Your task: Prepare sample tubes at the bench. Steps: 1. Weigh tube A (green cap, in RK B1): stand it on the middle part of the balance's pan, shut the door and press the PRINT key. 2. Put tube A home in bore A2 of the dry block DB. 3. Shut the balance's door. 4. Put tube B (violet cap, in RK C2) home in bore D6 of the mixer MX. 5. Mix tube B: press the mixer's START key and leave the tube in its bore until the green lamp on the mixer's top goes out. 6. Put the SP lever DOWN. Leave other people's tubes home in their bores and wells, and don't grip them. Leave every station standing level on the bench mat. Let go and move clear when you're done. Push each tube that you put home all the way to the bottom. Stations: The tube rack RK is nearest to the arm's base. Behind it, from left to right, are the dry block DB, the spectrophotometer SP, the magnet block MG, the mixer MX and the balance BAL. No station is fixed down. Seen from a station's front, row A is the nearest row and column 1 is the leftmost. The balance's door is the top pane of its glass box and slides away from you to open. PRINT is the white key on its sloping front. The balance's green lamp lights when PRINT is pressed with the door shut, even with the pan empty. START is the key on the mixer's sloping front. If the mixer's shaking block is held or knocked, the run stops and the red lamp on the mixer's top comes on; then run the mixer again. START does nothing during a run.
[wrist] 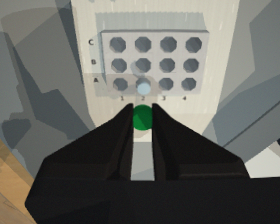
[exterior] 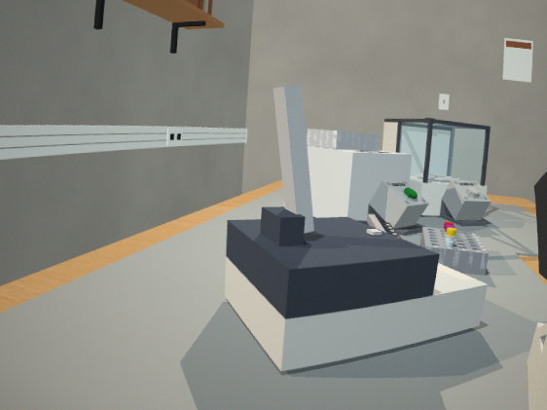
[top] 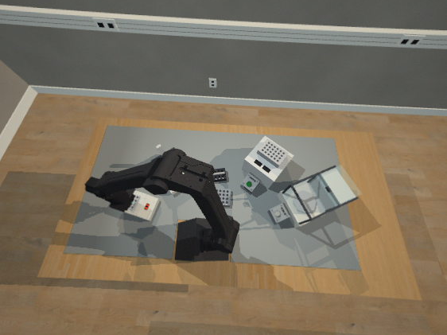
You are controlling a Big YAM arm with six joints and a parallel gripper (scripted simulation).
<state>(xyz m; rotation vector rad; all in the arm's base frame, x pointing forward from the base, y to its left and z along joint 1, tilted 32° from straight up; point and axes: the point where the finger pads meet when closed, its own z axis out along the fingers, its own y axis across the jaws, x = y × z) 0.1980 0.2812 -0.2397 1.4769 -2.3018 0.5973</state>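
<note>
Right now my hand is 1 cm to the left of the dry block and 8 cm above it. From my hand the other things lie so: SP lever 23 cm ahead, 15 cm to the right, 3 cm above; rack RK 1 cm ahead, 41 cm to the right, 10 cm below; violet-capped tube B 2 cm ahead, 38 cm to the right, 8 cm below.
</note>
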